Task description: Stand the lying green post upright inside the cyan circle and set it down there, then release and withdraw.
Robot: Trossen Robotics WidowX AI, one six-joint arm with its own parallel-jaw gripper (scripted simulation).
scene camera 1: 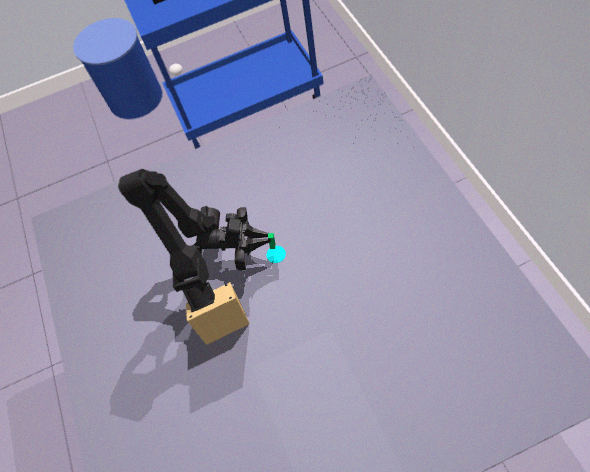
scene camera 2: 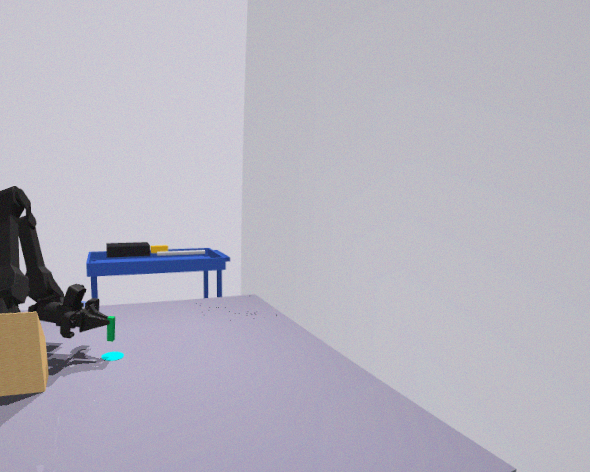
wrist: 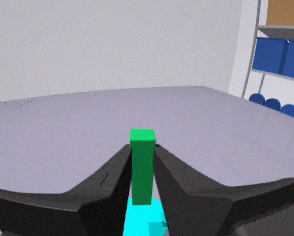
Labels:
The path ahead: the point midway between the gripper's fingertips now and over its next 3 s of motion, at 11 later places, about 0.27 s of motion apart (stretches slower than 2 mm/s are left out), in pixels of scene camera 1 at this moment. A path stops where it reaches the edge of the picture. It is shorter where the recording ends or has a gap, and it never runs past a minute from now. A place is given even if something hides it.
The gripper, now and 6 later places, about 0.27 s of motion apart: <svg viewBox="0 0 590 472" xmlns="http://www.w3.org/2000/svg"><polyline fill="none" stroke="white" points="270,237 271,241 272,243 273,245 274,245 274,245 272,239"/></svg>

